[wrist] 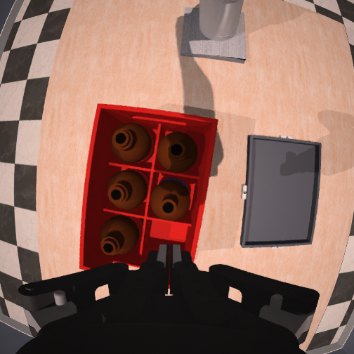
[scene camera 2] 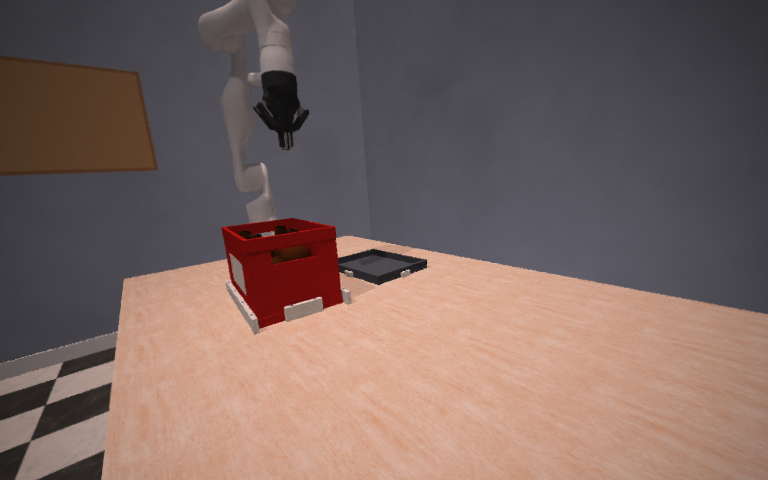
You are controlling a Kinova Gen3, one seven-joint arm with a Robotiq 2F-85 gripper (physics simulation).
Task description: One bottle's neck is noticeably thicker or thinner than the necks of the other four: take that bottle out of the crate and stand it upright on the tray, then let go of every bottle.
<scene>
I see my gripper, a red crate, a dark tray and a brown bottle.
My gripper shows as well in the wrist view.
</scene>
